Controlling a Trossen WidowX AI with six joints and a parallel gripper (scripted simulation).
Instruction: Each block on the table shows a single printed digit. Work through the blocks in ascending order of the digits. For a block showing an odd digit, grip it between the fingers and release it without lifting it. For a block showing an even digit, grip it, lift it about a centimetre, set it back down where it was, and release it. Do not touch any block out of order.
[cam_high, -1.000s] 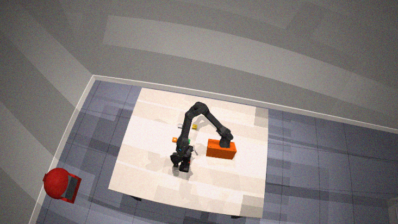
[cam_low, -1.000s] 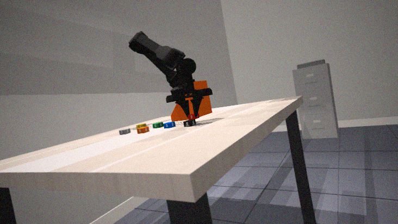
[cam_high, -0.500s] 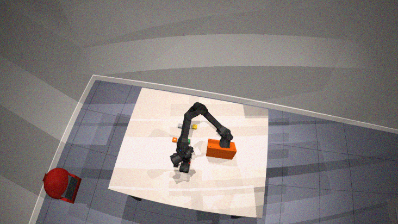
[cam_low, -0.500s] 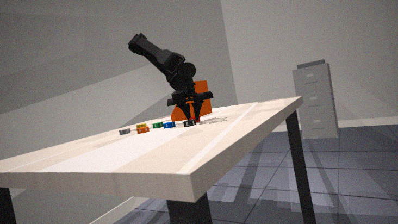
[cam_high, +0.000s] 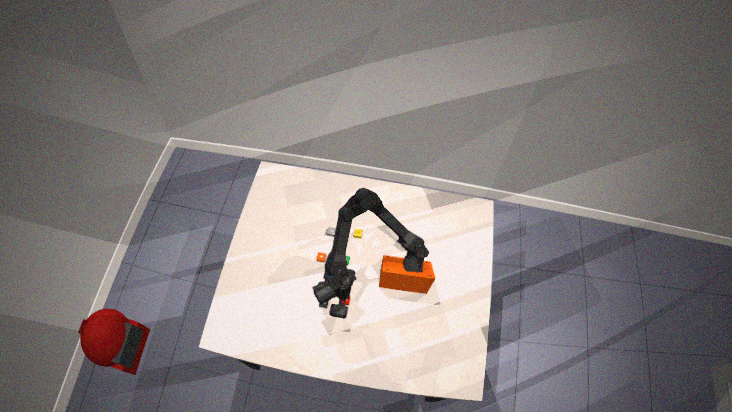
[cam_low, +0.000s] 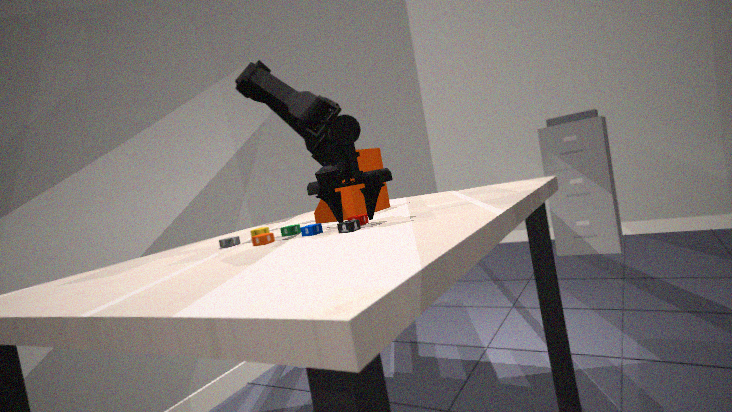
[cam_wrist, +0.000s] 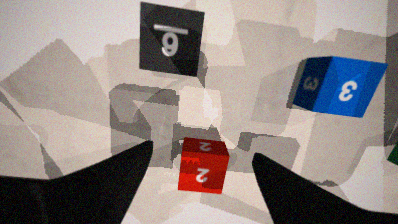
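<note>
My gripper tip is now 1 cm past the red block. Also, from my gripper tip: green block: 17 cm to the right; then blue block: 5 cm ahead, 8 cm to the right; then black block: 7 cm ahead, 2 cm to the left.
</note>
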